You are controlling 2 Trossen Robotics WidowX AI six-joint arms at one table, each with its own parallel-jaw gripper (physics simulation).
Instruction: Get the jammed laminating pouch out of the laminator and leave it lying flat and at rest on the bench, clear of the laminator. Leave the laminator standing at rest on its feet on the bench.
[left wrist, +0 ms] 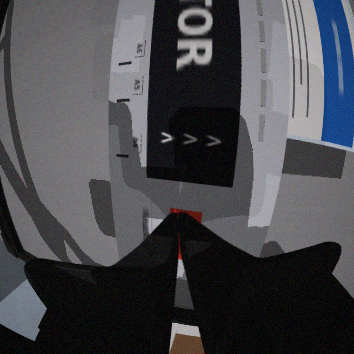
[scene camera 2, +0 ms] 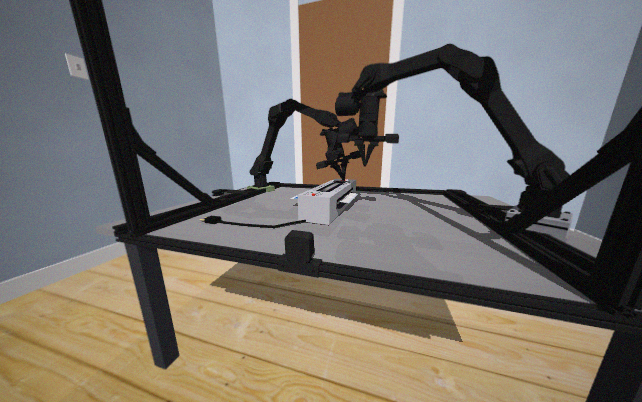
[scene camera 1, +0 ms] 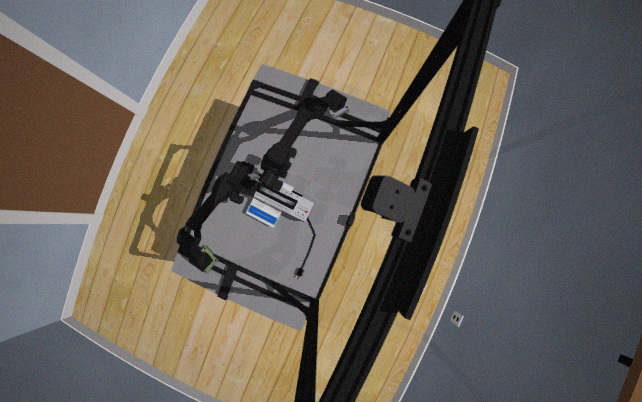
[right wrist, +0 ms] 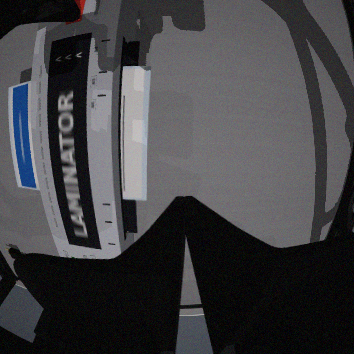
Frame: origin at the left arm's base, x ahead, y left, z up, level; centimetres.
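Seen in the pictures: left gripper, fingertip midpoint: (left wrist: 177, 219) (scene camera 2: 343, 180) (scene camera 1: 248, 180) (right wrist: 76, 15); right gripper, fingertip midpoint: (scene camera 2: 364, 166) (right wrist: 183, 203); left arm's base, origin of the base link: (scene camera 2: 260, 186) (scene camera 1: 204, 260); right arm's base, origin of the base link: (scene camera 2: 539, 212) (scene camera 1: 335, 104).
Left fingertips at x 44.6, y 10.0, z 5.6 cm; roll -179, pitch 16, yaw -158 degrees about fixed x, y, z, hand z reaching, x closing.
Observation:
Offsets run from my left fingertips to a thing's top centre. "spot": to the spot under its first point. Level surfaces: height alone.
The white laminator (scene camera 1: 303, 209) (scene camera 2: 316, 207) (left wrist: 131, 30) (right wrist: 103, 175) stands upright on the bench. The pouch @(dx +0.3, dy -13.2, dz -3.9 cm) (scene camera 1: 262, 215) (scene camera 2: 348, 199) (left wrist: 336, 65) (right wrist: 135, 130) runs through it: its blue-banded end sticks out on one side, a pale strip on the other. My left gripper (scene camera 2: 344, 178) (left wrist: 177, 219) is shut and empty, its tips at the red release button @(dx -0.7, dy +1.0, dz -0.1 cm) (left wrist: 194, 216) (right wrist: 80, 11) on the laminator's far end and partly hiding it. My right gripper (scene camera 2: 366, 164) (right wrist: 183, 203) is shut and empty, above the bench on the pale strip's side. Its tips are hidden in scene camera 1.
A black cord @(spot: dx +1.2, dy -41.6, dz -7.5 cm) (scene camera 1: 314, 240) (scene camera 2: 275, 226) runs from the laminator's near end to a plug @(dx -14.6, dy -47.9, dz -6.7 cm) (scene camera 1: 298, 273) (scene camera 2: 212, 219) on the bench @(dz -8.1 cm) (scene camera 1: 235, 230) (scene camera 2: 400, 245). The two grippers are close together over the far end. A black frame (scene camera 2: 415, 286) borders the bench.

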